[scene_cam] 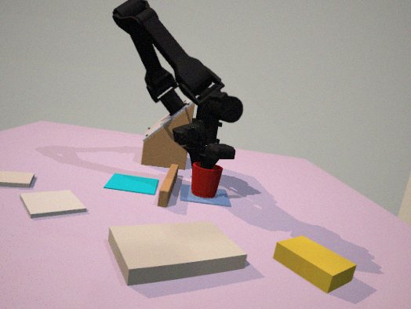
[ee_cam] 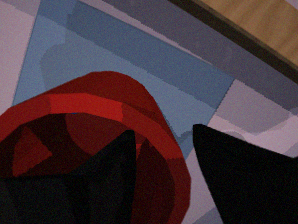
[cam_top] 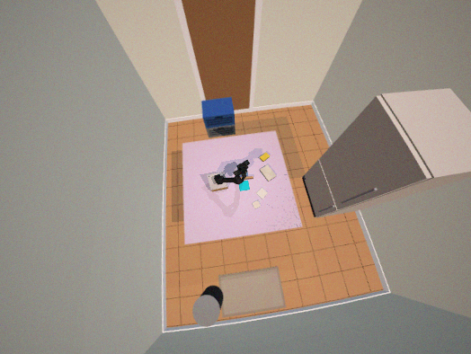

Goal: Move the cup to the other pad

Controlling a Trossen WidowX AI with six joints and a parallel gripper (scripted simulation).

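Right now the red cup is 3 cm ahead of my gripper tip and 1 cm to the left of it. Round my gripper tip: blue marble 5 cm ahead, 2 cm below, 1 cm to the left; wooden bar 7 cm to the right, 3 cm below, 1 cm ahead; blue pad 4 cm below, 3 cm ahead, 2 cm to the left.
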